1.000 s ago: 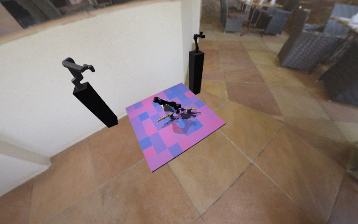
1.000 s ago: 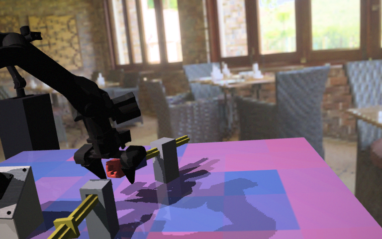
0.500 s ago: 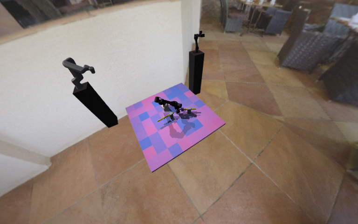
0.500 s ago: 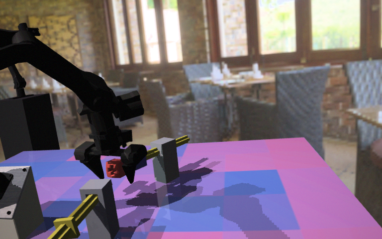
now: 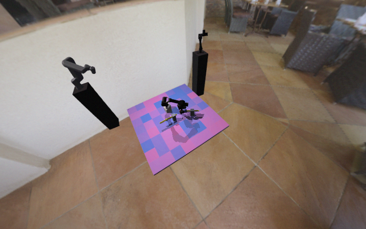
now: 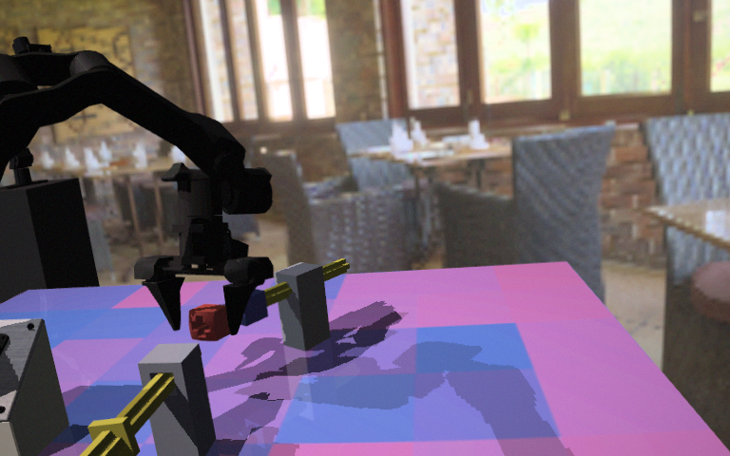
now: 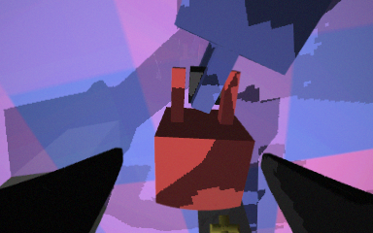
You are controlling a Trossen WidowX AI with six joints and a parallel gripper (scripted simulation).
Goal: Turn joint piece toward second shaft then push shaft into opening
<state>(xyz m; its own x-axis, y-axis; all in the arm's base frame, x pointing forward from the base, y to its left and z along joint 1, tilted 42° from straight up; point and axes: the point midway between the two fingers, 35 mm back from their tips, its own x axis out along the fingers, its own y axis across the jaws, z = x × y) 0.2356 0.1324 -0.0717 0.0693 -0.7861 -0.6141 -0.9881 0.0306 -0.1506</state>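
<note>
The red joint piece lies 20 mm to the left of my gripper tip and 10 mm above it.
</note>
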